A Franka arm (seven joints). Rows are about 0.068 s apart.
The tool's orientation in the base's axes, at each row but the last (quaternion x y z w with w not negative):
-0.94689, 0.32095, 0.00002, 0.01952
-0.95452, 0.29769, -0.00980, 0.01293
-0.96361, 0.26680, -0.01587, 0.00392
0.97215, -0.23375, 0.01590, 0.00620
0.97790, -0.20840, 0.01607, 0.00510
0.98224, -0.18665, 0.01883, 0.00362
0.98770, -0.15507, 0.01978, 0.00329
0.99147, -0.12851, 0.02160, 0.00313
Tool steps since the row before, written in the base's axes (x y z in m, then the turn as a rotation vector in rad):
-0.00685, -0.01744, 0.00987, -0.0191, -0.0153, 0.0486
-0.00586, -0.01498, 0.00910, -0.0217, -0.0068, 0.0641
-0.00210, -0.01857, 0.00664, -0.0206, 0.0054, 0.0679
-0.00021, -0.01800, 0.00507, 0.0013, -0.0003, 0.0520
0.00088, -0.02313, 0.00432, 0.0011, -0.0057, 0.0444
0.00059, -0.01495, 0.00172, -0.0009, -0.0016, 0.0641
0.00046, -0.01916, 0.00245, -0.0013, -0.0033, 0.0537
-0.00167, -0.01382, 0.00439, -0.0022, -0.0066, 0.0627
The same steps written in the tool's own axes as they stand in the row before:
0.00504, 0.01763, -0.01059, -0.0065, 0.0219, -0.0494
0.00380, 0.01537, -0.00953, -0.0133, 0.0160, -0.0648
0.00794, 0.01690, -0.00669, -0.0185, 0.0049, -0.0685
0.00816, 0.01615, -0.00472, 0.0031, -0.0001, -0.0519
0.01037, 0.02078, -0.00391, 0.0048, 0.0049, -0.0442
0.00609, 0.01369, -0.00149, 0.0022, 0.0018, -0.0641
0.00640, 0.01810, -0.00219, 0.0019, 0.0036, -0.0537
0.00210, 0.01379, -0.00429, 0.0023, 0.0070, -0.0627

